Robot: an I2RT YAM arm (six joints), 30 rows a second.
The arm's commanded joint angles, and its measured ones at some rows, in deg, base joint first. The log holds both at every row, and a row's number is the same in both.
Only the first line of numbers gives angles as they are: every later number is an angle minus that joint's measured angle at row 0.
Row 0, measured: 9.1, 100.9, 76.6, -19.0, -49.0, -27.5
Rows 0 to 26, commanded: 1.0, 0.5, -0.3, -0.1, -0.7, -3.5; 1.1, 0.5, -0.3, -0.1, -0.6, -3.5; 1.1, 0.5, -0.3, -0.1, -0.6, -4.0; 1.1, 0.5, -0.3, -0.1, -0.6, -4.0; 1.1, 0.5, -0.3, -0.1, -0.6, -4.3; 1.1, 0.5, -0.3, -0.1, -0.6, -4.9; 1.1, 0.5, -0.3, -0.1, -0.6, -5.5; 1.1, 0.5, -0.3, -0.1, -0.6, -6.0; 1.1, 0.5, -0.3, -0.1, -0.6, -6.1; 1.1, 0.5, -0.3, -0.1, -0.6, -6.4; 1.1, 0.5, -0.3, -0.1, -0.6, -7.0; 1.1, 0.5, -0.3, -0.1, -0.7, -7.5; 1.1, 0.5, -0.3, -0.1, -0.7, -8.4; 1.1, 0.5, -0.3, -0.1, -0.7, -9.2; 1.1, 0.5, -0.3, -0.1, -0.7, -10.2; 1.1, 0.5, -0.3, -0.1, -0.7, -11.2; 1.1, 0.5, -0.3, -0.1, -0.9, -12.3; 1.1, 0.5, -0.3, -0.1, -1.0, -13.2; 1.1, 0.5, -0.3, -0.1, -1.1, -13.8; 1.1, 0.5, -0.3, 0.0, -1.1, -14.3; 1.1, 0.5, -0.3, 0.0, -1.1, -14.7; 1.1, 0.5, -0.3, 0.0, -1.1, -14.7; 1.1, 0.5, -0.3, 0.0, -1.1, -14.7; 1.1, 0.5, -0.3, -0.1, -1.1, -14.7; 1.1, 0.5, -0.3, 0.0, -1.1, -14.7; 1.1, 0.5, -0.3, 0.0, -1.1, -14.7; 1.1, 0.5, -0.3, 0.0, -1.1, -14.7
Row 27, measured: 0.8, 0.0, 0.0, 0.0, -0.1, -13.0
